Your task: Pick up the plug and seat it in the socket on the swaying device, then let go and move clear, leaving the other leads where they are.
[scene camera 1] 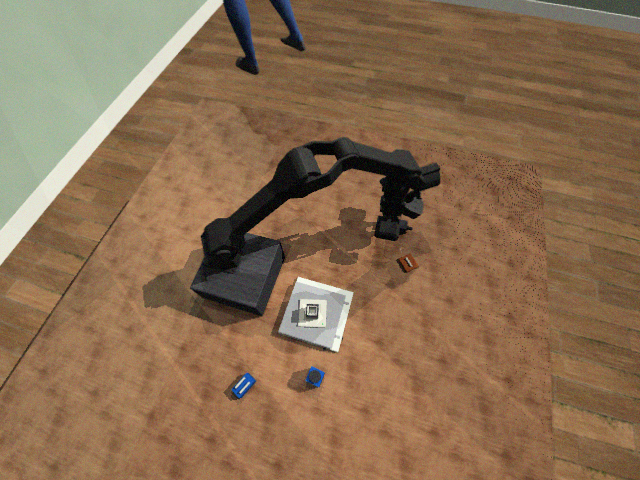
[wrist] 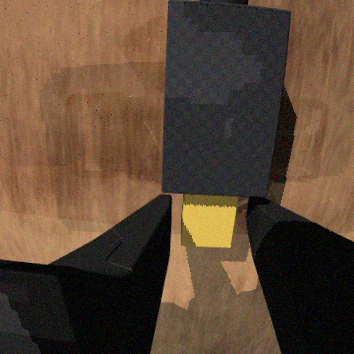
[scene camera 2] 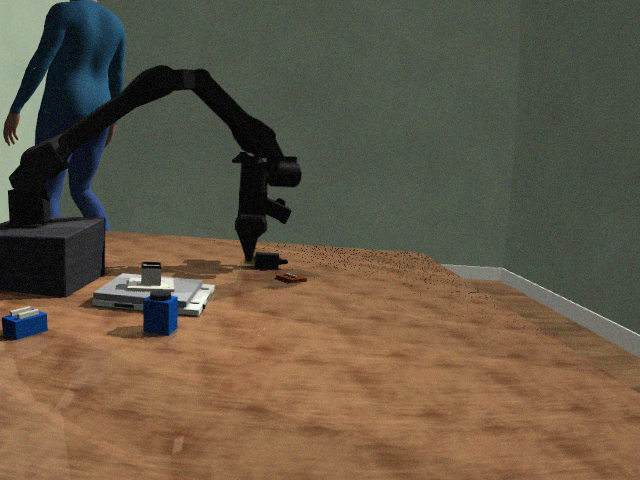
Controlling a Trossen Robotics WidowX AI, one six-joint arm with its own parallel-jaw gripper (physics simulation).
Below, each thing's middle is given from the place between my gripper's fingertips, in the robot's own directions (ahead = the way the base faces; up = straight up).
My gripper is now 40 mm short of the plug [wrist: 224, 74]. Also, from my hand: device [scene camera 1: 316, 313]: 310 mm to the right, 120 mm behind, 10 mm above.
